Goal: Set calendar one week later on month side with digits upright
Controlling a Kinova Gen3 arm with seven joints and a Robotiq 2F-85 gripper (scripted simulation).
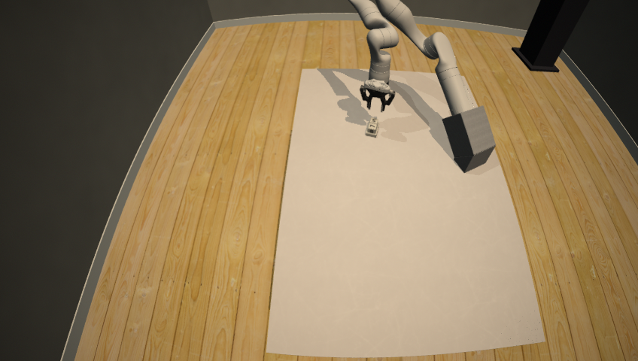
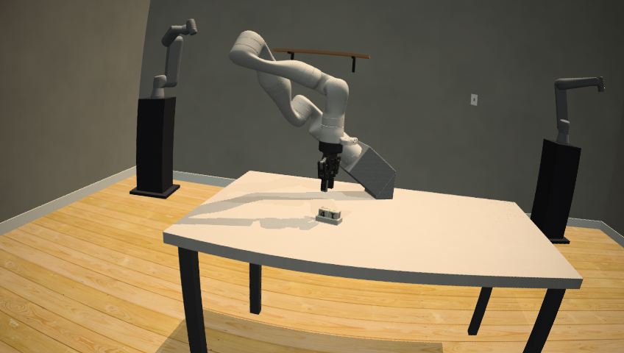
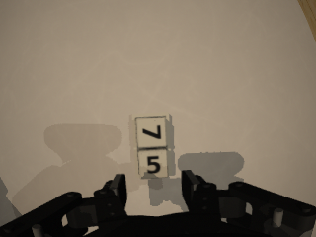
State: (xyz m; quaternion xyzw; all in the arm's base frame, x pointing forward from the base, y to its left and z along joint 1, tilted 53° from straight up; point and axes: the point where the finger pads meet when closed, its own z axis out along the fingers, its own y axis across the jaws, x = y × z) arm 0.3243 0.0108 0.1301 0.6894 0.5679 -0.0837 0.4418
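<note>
My hand is 1 cm short of the white digit cube, 3 cm to the right of it and 9 cm above it. From my hand the other things lie so: white calendar tray 1 cm ahead, 2 cm to the left, 11 cm below.
</note>
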